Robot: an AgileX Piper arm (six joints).
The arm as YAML. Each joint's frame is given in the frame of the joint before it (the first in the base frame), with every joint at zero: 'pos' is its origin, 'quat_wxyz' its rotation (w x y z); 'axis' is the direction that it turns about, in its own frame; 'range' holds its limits. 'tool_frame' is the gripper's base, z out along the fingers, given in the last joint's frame.
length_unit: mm
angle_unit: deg
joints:
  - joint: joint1
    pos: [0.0, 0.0, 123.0]
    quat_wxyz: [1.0, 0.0, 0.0, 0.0]
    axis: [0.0, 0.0, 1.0]
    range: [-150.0, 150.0]
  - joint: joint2
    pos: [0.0, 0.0, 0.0]
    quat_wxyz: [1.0, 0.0, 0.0, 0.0]
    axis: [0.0, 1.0, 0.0]
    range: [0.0, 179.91]
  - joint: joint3
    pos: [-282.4, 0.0, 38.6]
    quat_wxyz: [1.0, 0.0, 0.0, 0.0]
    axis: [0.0, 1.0, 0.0]
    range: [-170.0, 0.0]
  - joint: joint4
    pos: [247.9, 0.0, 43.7]
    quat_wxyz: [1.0, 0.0, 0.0, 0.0]
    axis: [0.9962, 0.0, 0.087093]
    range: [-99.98, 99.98]
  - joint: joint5
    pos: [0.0, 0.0, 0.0]
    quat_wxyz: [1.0, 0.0, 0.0, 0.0]
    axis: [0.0, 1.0, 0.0]
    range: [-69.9, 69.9]
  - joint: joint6
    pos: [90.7, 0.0, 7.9]
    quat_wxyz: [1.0, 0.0, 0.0, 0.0]
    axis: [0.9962, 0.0, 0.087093]
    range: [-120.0, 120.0]
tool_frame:
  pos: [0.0, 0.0, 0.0]
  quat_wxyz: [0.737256, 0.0, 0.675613, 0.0]
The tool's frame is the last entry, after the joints.
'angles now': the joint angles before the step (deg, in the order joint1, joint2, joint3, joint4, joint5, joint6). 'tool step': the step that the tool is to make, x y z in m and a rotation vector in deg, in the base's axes. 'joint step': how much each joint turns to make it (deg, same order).
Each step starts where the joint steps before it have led.
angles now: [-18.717, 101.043, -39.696, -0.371, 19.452, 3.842]
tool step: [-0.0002, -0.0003, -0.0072, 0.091, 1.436, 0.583]
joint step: [0.003, 1.558, -0.043, -0.694, -0.125, 0.004]
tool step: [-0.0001, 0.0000, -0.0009, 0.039, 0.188, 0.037]
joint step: [-0.002, 0.187, 0.004, -0.043, -0.001, -0.003]
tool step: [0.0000, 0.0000, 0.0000, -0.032, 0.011, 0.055]
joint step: [0.008, 0.000, 0.000, -0.068, 0.000, 0.011]
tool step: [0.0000, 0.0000, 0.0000, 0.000, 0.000, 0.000]
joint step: [0.000, 0.000, 0.000, 0.000, 0.000, 0.000]
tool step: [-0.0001, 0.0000, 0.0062, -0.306, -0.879, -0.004]
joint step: [-0.004, -1.330, -0.017, 0.001, 0.416, -0.006]
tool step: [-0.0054, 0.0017, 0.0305, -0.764, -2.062, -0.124]
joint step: [0.005, -6.688, -0.321, -0.004, 4.812, 0.076]
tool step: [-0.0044, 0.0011, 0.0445, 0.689, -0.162, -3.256]
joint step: [-0.011, -7.304, -4.113, 0.008, 11.520, 3.189]
